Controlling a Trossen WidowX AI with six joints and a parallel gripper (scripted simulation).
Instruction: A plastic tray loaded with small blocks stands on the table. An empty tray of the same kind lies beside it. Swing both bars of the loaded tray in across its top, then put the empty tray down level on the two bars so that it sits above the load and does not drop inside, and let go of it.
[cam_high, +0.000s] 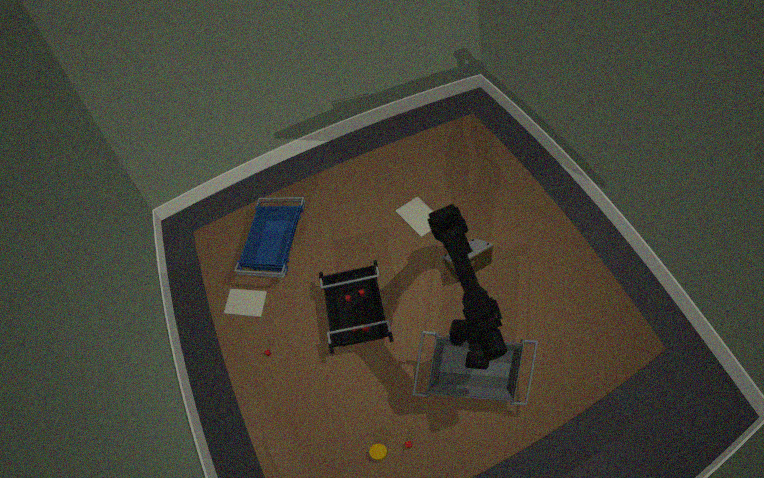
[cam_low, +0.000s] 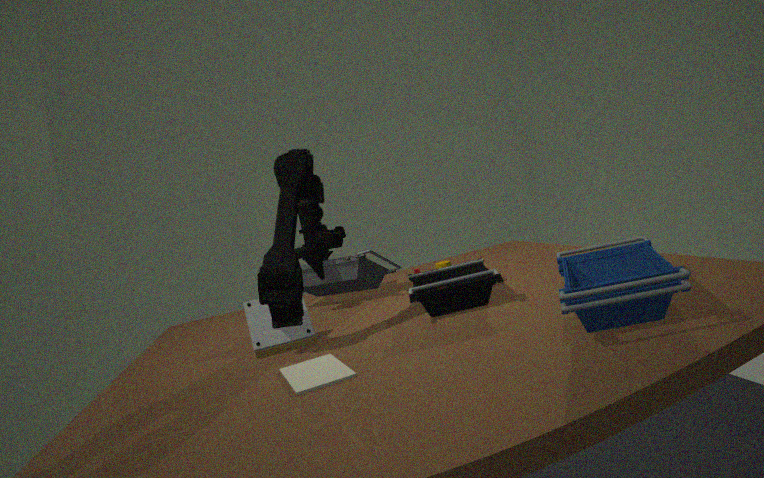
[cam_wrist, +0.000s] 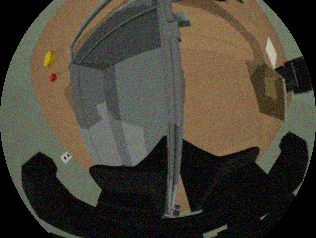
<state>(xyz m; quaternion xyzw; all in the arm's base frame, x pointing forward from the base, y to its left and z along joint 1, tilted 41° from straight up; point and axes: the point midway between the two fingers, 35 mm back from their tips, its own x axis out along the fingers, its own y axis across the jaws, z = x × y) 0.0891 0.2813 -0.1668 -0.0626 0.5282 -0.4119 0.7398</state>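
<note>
The grey tray lies 60 mm to the left of my gripper tip and 40 mm ahead of it. Also, from my gripper tip: yellow disc: 380 mm ahead, 160 mm to the left, 70 mm below.
</note>
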